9 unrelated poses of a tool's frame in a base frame.
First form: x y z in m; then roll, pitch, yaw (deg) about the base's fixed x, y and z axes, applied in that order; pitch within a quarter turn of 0, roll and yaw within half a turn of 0.
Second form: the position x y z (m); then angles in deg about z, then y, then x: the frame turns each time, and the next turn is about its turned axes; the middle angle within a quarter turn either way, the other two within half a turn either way. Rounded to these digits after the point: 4 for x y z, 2 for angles.
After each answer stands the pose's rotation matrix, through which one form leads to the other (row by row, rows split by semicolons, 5 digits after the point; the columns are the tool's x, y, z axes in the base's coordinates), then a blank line. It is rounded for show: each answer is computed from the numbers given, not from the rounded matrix.
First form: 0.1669, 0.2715, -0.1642, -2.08, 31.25, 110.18
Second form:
0.1669, 0.2715, -0.1642, 110.18, 31.25, -2.08
-0.29492 -0.93150 -0.21291; 0.80243 -0.36242 0.47409; -0.51877 -0.03103 0.85435

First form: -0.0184, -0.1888, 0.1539, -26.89, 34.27, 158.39
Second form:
-0.0184, -0.1888, 0.1539, 158.39, 34.27, -26.89
-0.76831 -0.09169 -0.63348; 0.30435 -0.92298 -0.23553; -0.56309 -0.37376 0.73704

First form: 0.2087, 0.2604, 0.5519, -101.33, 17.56, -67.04
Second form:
0.2087, 0.2604, 0.5519, -67.04, 17.56, -101.33
0.37191 -0.29629 0.87971; -0.87787 0.19575 0.43706; -0.30170 -0.93482 -0.18730

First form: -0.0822, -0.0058, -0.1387, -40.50, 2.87, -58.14
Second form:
-0.0822, -0.0058, -0.1387, -58.14, 2.87, -40.50
0.52718 0.62868 0.57170; -0.84828 0.42900 0.31047; -0.05007 -0.64863 0.75945

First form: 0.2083, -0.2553, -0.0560, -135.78, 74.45, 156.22
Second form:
0.2083, -0.2553, -0.0560, 156.22, 74.45, -135.78
-0.24532 0.90382 0.35060; 0.10810 0.38490 -0.91661; -0.96340 -0.18696 -0.19212

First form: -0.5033, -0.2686, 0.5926, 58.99, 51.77, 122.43
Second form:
-0.5033, -0.2686, 0.5926, 122.43, 51.77, 58.99
-0.33185 -0.79589 0.50639; 0.52231 0.29199 0.80121; -0.78553 0.53038 0.31881

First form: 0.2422, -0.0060, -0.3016, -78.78, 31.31, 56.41
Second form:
0.2422, -0.0060, -0.3016, 56.41, 31.31, -78.78
0.47268 -0.44410 -0.76115; 0.71170 -0.31697 0.62690; -0.51967 -0.83804 0.16624

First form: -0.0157, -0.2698, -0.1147, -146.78, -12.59, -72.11
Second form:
-0.0157, -0.2698, -0.1147, -72.11, -12.59, -146.78
0.29980 -0.75944 0.57738; -0.92877 -0.37063 -0.00524; 0.21797 -0.53468 -0.81646

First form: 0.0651, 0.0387, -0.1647, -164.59, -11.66, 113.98
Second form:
0.0651, 0.0387, -0.1647, 113.98, -11.66, -164.59
-0.39803 0.85901 -0.32197; 0.89483 0.44088 0.07003; 0.20210 -0.26024 -0.94416

